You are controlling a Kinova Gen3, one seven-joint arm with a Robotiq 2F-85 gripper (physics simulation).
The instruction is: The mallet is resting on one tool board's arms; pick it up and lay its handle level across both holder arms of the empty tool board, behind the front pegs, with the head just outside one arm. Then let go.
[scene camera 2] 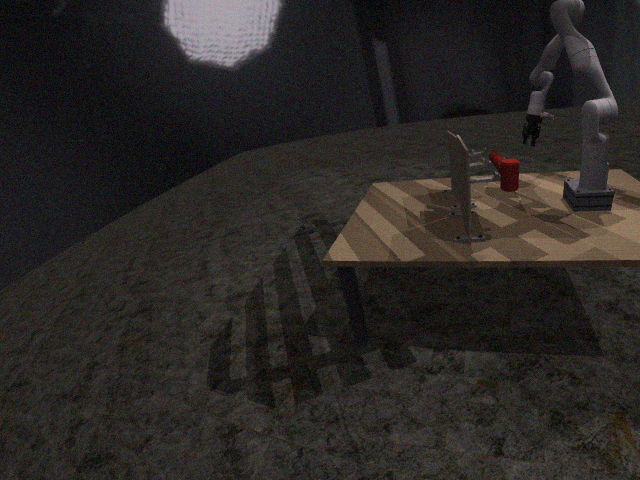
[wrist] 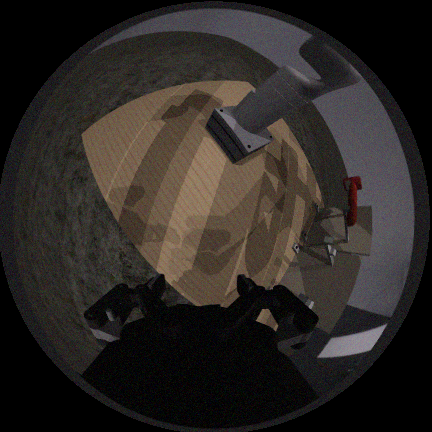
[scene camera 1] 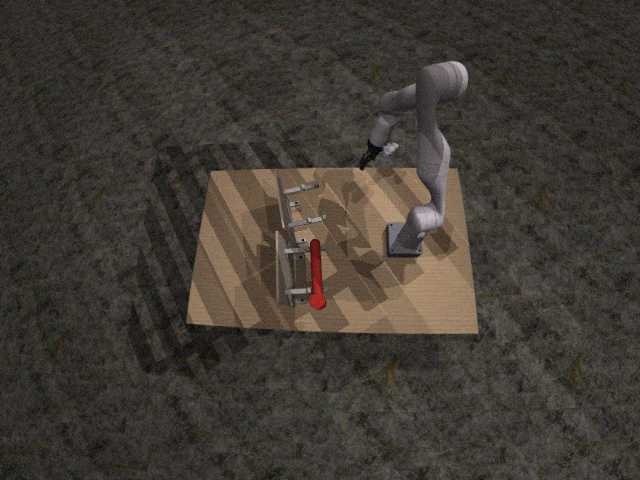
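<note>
The red mallet [scene camera 1: 316, 271] [scene camera 2: 509, 175] [wrist: 353, 202] lies with its handle across both arms of the near tool board [scene camera 1: 280, 268] [scene camera 2: 460, 180], its head just outside the arm nearest the table's front edge in scene camera 1. The empty tool board [scene camera 1: 281, 198] stands behind it in that view, with two bare holder arms, the outer arm [scene camera 1: 301, 188] and the inner arm [scene camera 1: 306, 222]. My gripper [scene camera 1: 362, 167] [scene camera 2: 529, 143] [wrist: 200, 282] is open and empty. It hangs high, over the table's back edge in scene camera 1, to the right of the empty board and well away from the mallet.
The wooden table [scene camera 1: 429, 304] [scene camera 2: 392, 248] [wrist: 150, 150] carries both boards and the robot's base [scene camera 1: 404, 250] [scene camera 2: 588, 200] [wrist: 237, 135]. The boards stand upright side by side, their arms pointing toward the base. Board feet with bolts stick out low beneath the arms.
</note>
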